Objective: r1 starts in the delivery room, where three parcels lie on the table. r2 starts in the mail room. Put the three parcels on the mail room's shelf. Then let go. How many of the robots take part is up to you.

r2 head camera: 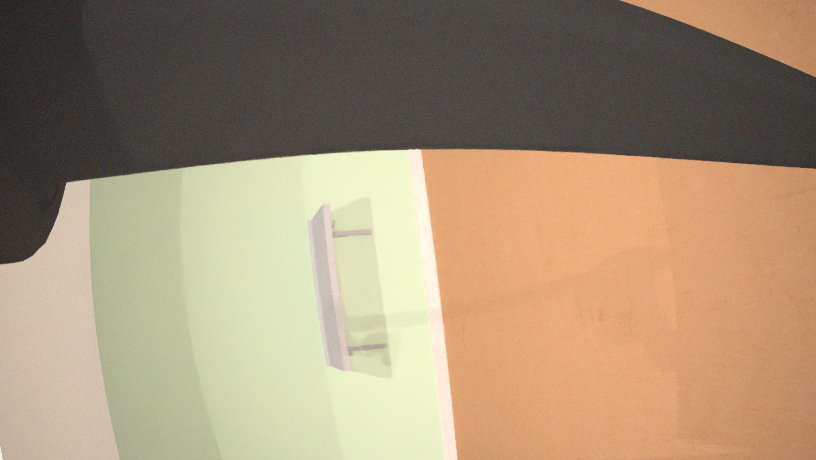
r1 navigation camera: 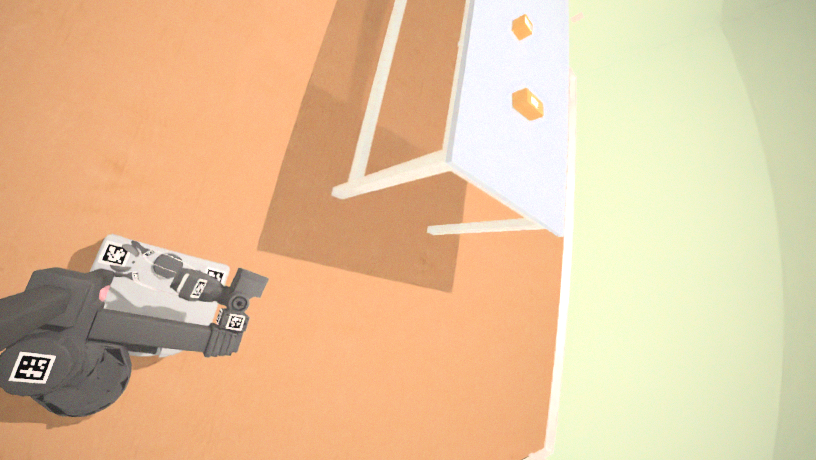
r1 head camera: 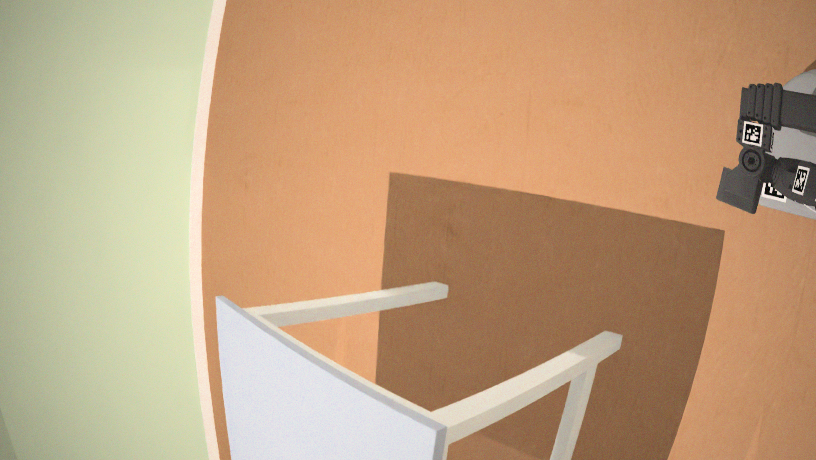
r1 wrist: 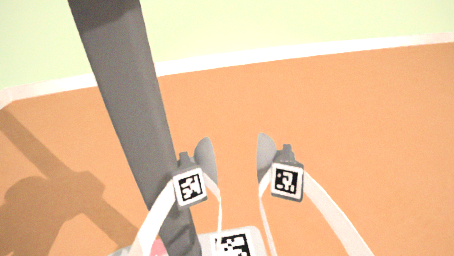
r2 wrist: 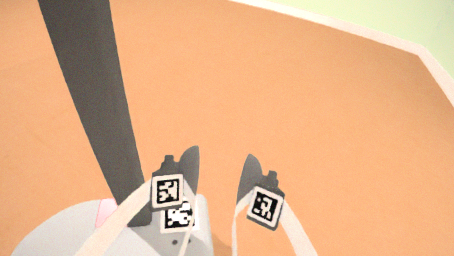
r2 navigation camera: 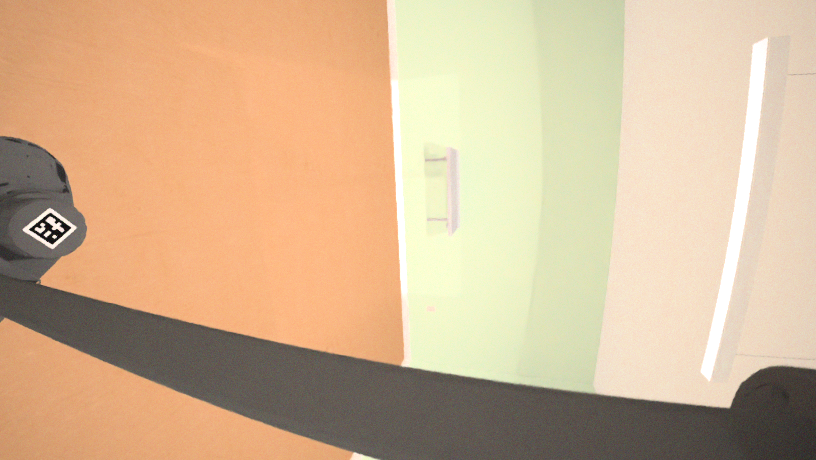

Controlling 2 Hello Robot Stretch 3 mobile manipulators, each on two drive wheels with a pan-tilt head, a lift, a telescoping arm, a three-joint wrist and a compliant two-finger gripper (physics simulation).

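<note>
Two orange parcels show on the table (r1 navigation camera: 502, 148) (r1 head camera: 320, 400) in r1's navigation view, a nearer parcel (r1 navigation camera: 528, 104) and a farther parcel (r1 navigation camera: 522, 27); a third parcel does not show. r1's gripper (r1 wrist: 237, 157) is open and empty over r1's own base, apart from the table. The mail room's shelf (r2 head camera: 329, 291) (r2 navigation camera: 453, 191) is a pale board on two brackets on the green wall, with no parcel seen on it. r2's gripper (r2 wrist: 220, 172) is open and empty above r2's own base.
r1's base (r1 navigation camera: 200, 337) stands on the orange floor off the table's near end. White table legs (r1 head camera: 525, 388) (r1 navigation camera: 394, 174) rise from the floor. White skirting (r2 head camera: 432, 308) (r2 navigation camera: 398, 188) runs below the shelf's wall. A long ceiling lamp (r2 navigation camera: 737, 217) shows above.
</note>
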